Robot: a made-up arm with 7 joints.
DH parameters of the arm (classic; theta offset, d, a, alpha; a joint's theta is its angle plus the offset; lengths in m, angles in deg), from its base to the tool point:
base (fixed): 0 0.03 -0.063 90
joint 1: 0 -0.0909 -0.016 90
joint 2: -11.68 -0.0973 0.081 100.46
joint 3: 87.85 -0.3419 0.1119 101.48
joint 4: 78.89 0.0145 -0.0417 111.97
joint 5: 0 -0.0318 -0.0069 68.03
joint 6: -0.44 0.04 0.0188 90
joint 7: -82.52 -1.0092 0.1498 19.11
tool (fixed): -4.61 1.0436 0 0
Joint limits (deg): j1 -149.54..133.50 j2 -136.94..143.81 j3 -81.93..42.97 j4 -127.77..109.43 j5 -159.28..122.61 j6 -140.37..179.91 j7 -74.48..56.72
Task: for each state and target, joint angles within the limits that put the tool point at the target. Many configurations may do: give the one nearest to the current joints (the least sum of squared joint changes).
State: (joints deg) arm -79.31 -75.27 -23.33 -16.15 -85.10 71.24 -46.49
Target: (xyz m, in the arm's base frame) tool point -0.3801 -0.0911 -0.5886
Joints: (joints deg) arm -122.19 -61.02 -28.28 1.79 -73.89 73.49 -68.82
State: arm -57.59 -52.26 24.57 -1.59 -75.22 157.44 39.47
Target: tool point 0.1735 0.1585 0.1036
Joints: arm -31.73 -57.92 19.97 3.39 -85.64 156.80 24.21
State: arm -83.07 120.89 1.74 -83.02 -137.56 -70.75 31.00
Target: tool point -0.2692 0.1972 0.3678
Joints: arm -107.73 109.53 -1.63 -87.26 -134.32 -70.08 22.23
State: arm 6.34 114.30 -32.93 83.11 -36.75 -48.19 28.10
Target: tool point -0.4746 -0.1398 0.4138
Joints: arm -17.44 120.00 -51.48 83.35 -21.63 -38.98 41.70
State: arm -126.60 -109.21 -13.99 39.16 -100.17 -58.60 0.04
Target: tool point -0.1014 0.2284 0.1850
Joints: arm -129.90 -120.88 -7.36 35.71 -104.72 -66.90 -7.29
